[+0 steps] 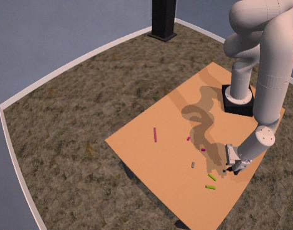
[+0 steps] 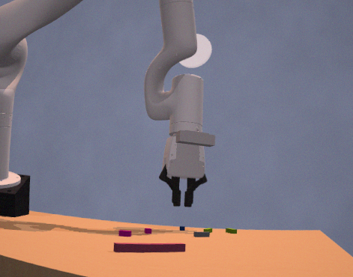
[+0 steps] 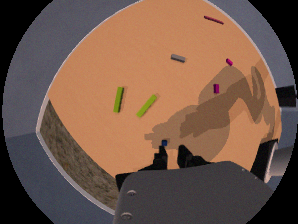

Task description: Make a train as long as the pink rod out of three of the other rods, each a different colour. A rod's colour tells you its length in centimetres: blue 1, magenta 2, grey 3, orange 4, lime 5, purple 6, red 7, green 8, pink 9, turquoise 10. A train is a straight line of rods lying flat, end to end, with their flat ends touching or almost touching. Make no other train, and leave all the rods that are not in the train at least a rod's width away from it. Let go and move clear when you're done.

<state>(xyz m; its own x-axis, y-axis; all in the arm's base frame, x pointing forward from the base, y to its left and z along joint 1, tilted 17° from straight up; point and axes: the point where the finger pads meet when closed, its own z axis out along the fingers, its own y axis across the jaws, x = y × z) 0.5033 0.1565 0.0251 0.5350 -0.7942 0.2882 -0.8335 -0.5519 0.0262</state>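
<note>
Now: the blue rod 80 mm below my hand. Also, from my hand: grey rod (160 mm to the right, 80 mm below, 70 mm ahead); pink rod (440 mm to the right, 80 mm below, 50 mm ahead).
</note>
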